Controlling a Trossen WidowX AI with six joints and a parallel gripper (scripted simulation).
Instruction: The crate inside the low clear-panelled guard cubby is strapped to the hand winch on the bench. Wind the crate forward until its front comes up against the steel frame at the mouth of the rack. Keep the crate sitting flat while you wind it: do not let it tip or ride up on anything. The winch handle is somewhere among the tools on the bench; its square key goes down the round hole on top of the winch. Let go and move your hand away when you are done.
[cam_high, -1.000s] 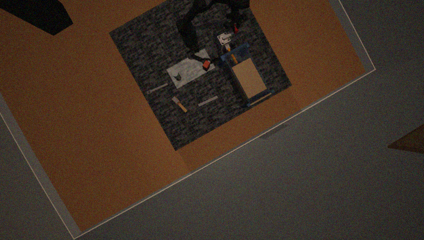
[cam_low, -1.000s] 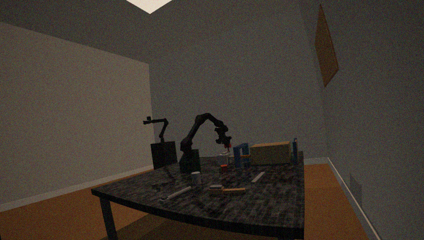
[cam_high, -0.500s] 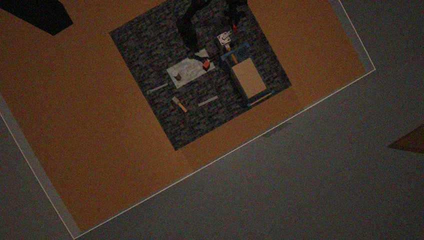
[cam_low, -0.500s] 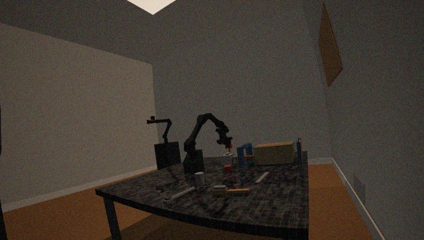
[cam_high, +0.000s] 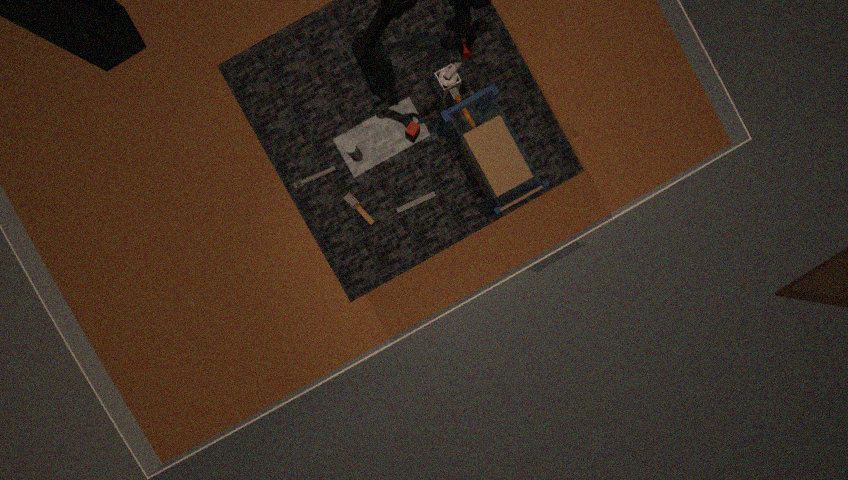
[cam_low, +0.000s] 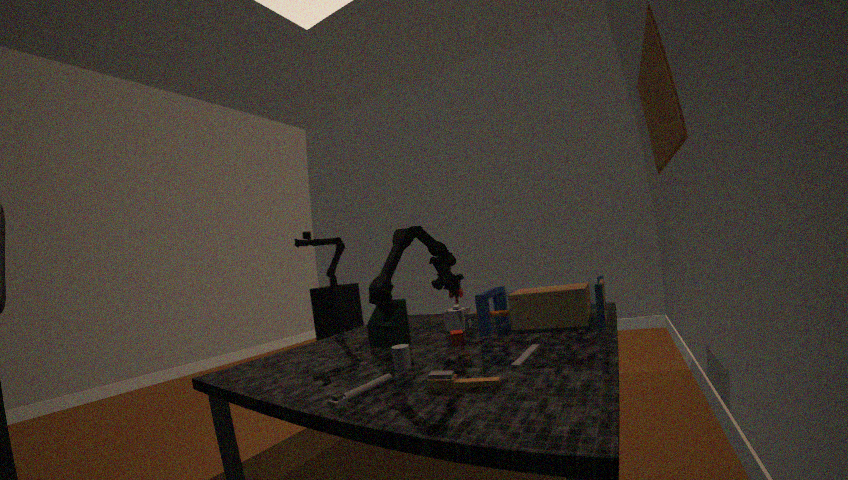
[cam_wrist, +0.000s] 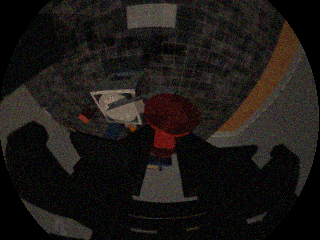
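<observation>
My gripper tip is 30 mm to the left of the winch handle and 30 mm above it. Round my gripper tip: red grip: 10 mm behind; then blue steel frame: 180 mm ahead, 90 mm to the right, 30 mm below; then winch: 100 mm to the right, 100 mm below, 10 mm ahead.
</observation>
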